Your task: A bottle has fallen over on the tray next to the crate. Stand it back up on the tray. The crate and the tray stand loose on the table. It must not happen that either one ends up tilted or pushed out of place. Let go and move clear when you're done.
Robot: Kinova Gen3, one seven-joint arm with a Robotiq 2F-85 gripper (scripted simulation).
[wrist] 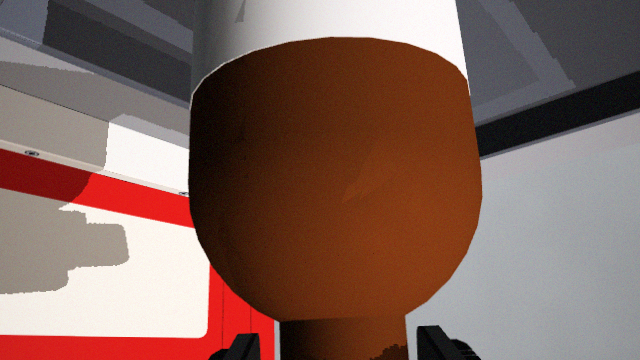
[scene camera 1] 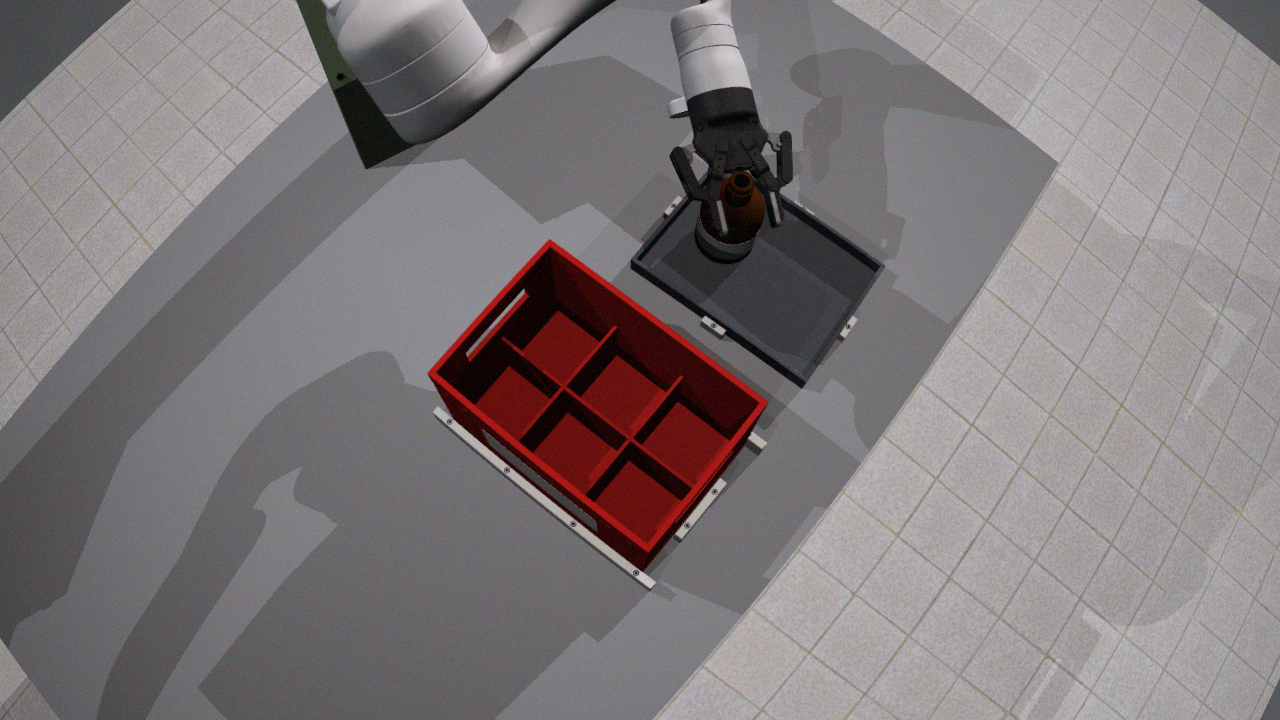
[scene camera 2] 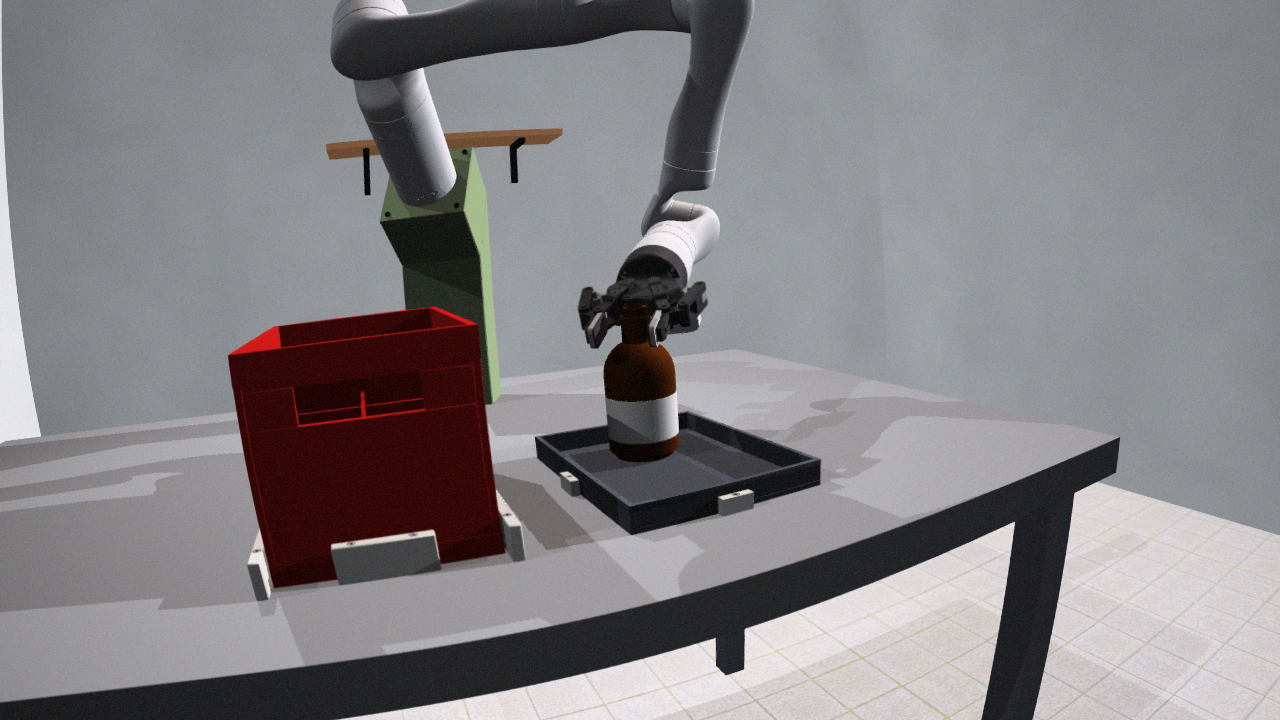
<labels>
A dark tray shows in the wrist view, in scene camera 1 and in scene camera 2 (631, 494). A brown bottle shows in the wrist view (335, 185), in scene camera 1 and in scene camera 2. One and the same spot on the dark tray: (scene camera 1: 791, 293) is (wrist: 466, 64). The same spot on the brown bottle: (scene camera 1: 745, 214) is (scene camera 2: 635, 350).
</labels>
